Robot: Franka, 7 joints.
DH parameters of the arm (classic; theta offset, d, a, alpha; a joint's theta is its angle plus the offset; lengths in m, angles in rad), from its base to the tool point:
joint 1: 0 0.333 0 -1.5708
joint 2: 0 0 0 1.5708
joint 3: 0 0.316 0.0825 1.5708
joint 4: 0 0 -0.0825 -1.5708
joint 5: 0 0.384 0 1.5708
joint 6: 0 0 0.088 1.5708
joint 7: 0 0.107 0 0
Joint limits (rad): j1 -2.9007..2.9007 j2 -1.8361..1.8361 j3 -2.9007..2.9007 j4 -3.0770..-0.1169 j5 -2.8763..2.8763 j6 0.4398..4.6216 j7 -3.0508..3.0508
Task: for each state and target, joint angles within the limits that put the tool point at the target. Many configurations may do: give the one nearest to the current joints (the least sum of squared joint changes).
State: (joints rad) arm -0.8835 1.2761 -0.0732 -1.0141 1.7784 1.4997 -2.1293
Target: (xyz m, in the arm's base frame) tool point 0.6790 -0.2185 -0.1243
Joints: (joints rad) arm -0.4107 1.7819 0.0763 -0.6327 1.9645 2.0699 -2.1293
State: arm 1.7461 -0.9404 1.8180 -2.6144 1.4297 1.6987 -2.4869
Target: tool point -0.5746 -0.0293 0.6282
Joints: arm 1.5148 -0.7478 1.1846 -1.8451 1.5560 1.9130 -2.4869
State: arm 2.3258 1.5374 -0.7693 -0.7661 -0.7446 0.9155 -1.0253
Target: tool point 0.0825 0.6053 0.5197
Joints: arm 2.1098 1.0537 -1.1388 -0.9534 -0.7619 0.6416 -1.0253
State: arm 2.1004 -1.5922 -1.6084 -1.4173 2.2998 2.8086 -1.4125
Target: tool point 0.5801 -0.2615 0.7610
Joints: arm 1.8331 -1.2409 -1.0202 -1.2857 2.3176 2.6901 -1.4125
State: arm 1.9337 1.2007 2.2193 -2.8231 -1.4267 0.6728 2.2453
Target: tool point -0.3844 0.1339 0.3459
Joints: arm 1.4917 1.2747 1.8730 -2.4362 -1.5587 0.6304 2.2453
